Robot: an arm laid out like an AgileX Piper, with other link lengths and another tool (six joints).
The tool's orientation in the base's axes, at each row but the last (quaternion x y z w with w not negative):
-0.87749, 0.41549, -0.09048, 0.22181
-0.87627, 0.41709, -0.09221, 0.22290
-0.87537, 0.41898, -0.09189, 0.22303
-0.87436, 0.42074, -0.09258, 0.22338
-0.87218, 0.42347, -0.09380, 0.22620
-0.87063, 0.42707, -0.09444, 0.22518
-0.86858, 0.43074, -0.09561, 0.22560
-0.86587, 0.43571, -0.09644, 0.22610
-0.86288, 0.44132, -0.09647, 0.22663
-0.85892, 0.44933, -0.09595, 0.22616
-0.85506, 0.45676, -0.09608, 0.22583
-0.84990, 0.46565, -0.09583, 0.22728
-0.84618, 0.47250, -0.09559, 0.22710
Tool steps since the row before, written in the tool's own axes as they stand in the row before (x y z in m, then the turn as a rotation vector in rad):
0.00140, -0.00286, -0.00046, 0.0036, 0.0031, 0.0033
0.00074, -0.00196, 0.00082, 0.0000, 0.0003, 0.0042
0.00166, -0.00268, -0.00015, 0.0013, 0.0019, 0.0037
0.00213, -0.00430, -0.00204, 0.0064, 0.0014, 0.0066
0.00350, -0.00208, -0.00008, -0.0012, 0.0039, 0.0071
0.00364, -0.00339, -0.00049, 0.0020, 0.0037, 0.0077
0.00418, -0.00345, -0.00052, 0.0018, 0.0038, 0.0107
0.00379, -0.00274, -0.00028, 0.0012, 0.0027, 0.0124
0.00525, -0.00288, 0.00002, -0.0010, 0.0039, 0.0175
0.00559, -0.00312, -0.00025, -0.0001, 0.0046, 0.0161
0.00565, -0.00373, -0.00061, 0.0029, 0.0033, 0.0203
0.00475, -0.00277, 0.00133, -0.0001, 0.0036, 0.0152
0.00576, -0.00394, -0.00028, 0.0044, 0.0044, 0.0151
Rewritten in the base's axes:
0.00271, 0.00037, 0.00170, 0.0013, -0.0035, -0.0045
0.00211, 0.00077, 0.00017, 0.0013, 0.0012, -0.0039
0.00285, 0.00014, 0.00134, 0.0008, -0.0009, -0.0042
0.00361, 0.00006, 0.00376, 0.0054, -0.0037, -0.0067
0.00360, -0.00164, 0.00096, -0.0009, 0.0011, -0.0081
0.00445, -0.00120, 0.00193, 0.0014, -0.0011, -0.0086
0.00480, -0.00165, 0.00198, 0.0023, -0.0001, -0.0113
0.00413, -0.00169, 0.00144, 0.0033, 0.0015, -0.0122
0.00518, -0.00276, 0.00118, 0.0030, 0.0042, -0.0172
0.00541, -0.00309, 0.00149, 0.0025, 0.0027, -0.0163
0.00571, -0.00305, 0.00207, 0.0067, 0.0021, -0.0195
0.00517, -0.00229, -0.00008, 0.0029, 0.0029, -0.0151
0.00596, -0.00316, 0.00181, 0.0047, -0.0013, -0.0156

